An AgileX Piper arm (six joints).
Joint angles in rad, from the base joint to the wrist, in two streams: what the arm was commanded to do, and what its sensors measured. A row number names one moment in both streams.
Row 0, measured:
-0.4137, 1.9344, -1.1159, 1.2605, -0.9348, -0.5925
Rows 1 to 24, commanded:
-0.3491, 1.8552, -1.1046, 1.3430, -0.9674, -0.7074
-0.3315, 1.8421, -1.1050, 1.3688, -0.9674, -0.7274
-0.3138, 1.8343, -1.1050, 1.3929, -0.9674, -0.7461
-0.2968, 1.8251, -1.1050, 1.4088, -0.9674, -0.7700
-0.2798, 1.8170, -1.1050, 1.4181, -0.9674, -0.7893
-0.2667, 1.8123, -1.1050, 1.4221, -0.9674, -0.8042
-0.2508, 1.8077, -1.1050, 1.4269, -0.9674, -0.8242
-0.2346, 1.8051, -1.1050, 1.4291, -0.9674, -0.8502
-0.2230, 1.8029, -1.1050, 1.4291, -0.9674, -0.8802
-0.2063, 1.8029, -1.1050, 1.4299, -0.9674, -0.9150
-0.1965, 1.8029, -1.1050, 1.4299, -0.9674, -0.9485
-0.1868, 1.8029, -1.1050, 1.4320, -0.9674, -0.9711
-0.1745, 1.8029, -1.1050, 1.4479, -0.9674, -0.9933
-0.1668, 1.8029, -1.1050, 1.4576, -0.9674, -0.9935
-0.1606, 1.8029, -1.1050, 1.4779, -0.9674, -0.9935
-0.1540, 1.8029, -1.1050, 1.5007, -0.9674, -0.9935
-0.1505, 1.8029, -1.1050, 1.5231, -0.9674, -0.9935
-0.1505, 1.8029, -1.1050, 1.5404, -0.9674, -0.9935
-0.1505, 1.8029, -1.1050, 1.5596, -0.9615, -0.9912
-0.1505, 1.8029, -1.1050, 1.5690, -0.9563, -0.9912
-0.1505, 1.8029, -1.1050, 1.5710, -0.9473, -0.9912
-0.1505, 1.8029, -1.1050, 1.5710, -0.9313, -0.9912
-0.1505, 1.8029, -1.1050, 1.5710, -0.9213, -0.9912
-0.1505, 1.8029, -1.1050, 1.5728, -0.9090, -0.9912
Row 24, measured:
-0.1519, 1.8208, -1.1072, 1.5891, -0.9310, -0.9775
